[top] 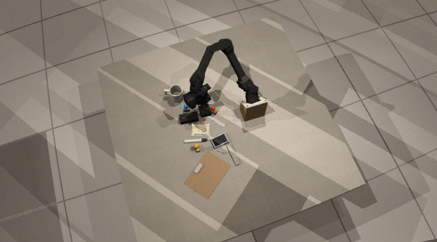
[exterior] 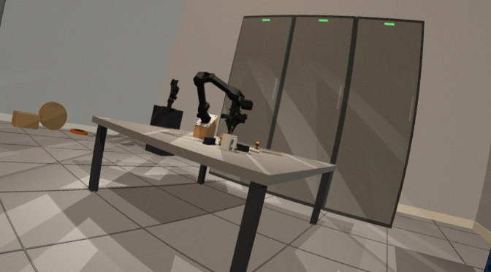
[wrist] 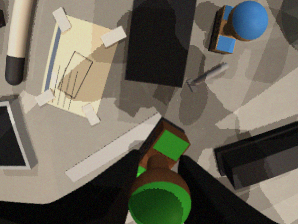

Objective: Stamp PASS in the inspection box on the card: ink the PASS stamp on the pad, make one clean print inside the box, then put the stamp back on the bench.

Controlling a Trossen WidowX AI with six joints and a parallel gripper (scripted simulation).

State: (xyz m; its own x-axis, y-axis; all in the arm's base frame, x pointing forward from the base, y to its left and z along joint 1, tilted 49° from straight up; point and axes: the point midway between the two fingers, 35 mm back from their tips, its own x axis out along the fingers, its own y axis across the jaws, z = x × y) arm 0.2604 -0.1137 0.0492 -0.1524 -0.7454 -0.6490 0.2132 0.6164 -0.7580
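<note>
The red-knobbed stamp is 60 mm behind my gripper tip, 10 mm to the left of it and 80 mm below it. From my gripper tip the other things lie so: grey ruler: 40 mm behind, 60 mm to the left, 100 mm below; black block: 90 mm ahead, 10 mm to the right, 80 mm below; green-knobbed stamp: right at my gripper tip.
</note>
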